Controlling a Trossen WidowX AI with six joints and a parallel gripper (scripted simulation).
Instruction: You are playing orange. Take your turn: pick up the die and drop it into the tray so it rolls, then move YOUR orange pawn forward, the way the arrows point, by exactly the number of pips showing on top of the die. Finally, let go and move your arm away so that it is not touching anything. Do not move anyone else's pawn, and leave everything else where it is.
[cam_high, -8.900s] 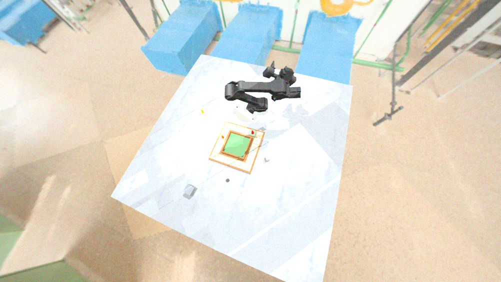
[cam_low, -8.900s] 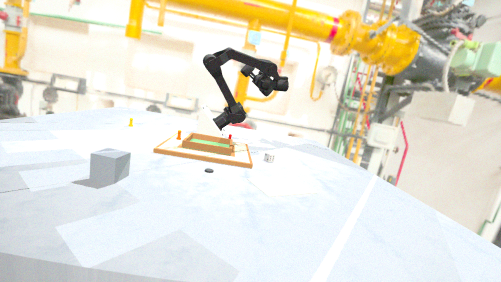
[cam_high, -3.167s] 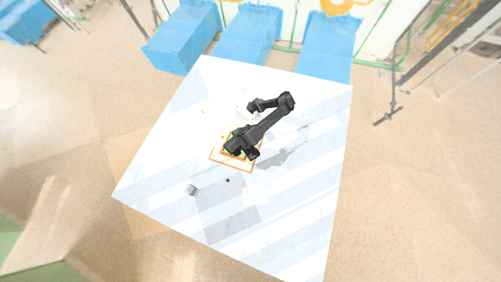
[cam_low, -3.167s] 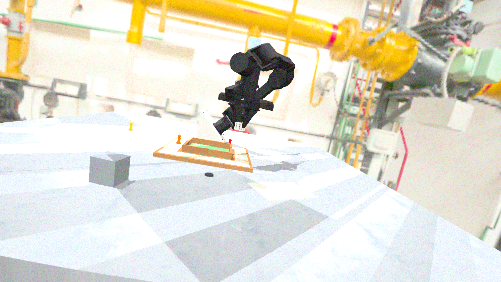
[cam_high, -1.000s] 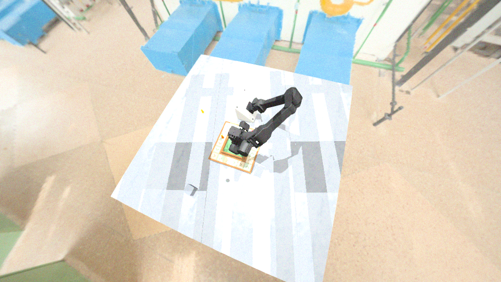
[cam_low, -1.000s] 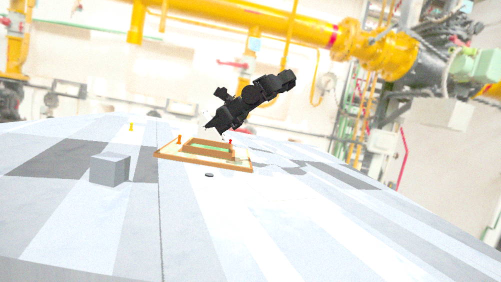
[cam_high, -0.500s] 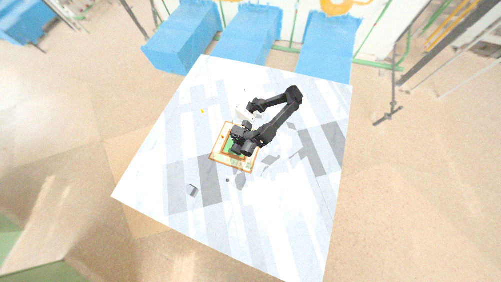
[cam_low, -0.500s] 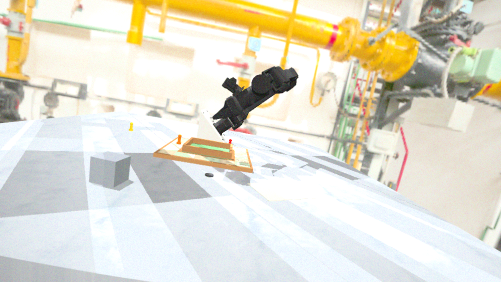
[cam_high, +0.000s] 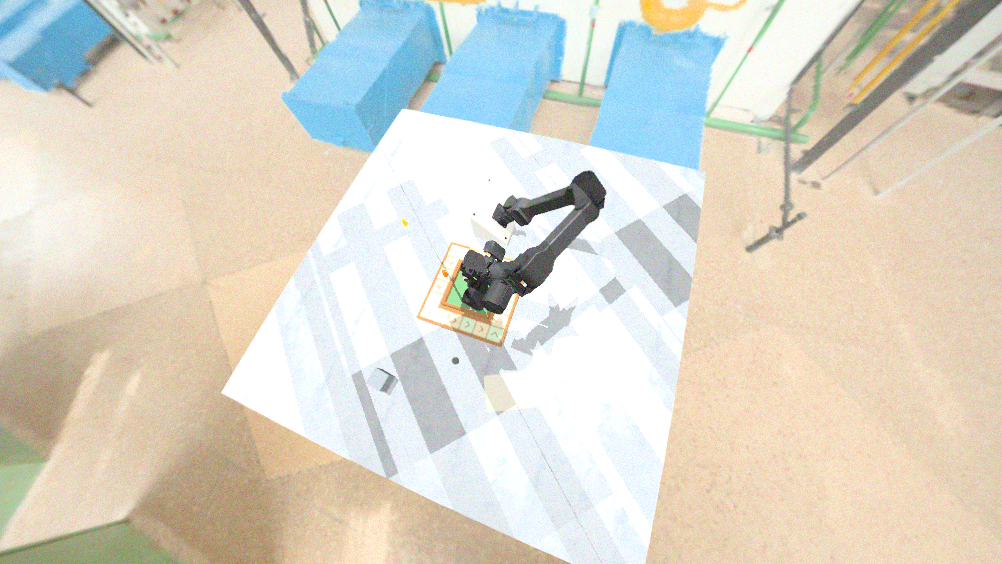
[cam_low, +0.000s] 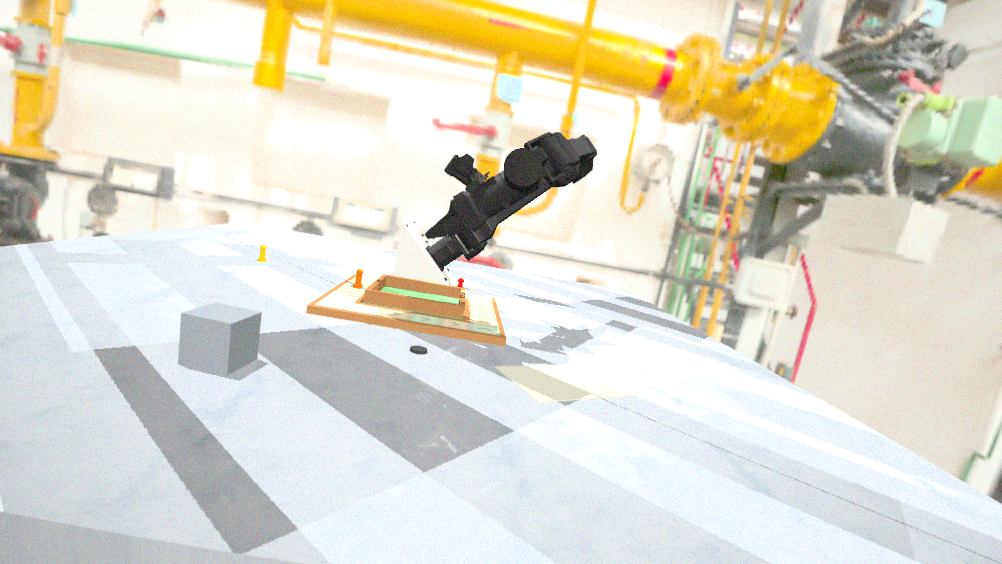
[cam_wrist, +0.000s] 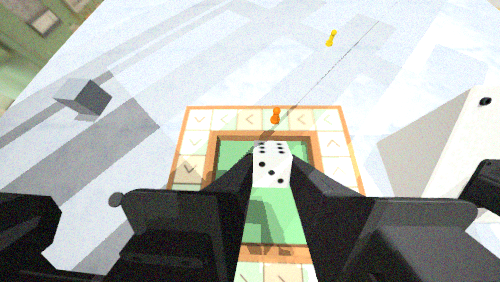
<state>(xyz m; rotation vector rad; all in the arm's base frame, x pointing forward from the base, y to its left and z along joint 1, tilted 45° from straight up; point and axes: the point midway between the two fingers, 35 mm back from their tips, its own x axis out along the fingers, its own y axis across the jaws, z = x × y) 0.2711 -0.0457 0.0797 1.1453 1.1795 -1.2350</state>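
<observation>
My gripper tip is right at the white die. Also, from my gripper tip: red pawn (110 mm behind, 70 mm to the left, 100 mm below); then orange pawn (20 mm behind, 110 mm to the right, 100 mm below); then yellow pawn (160 mm behind, 340 mm to the right, 110 mm below).
</observation>
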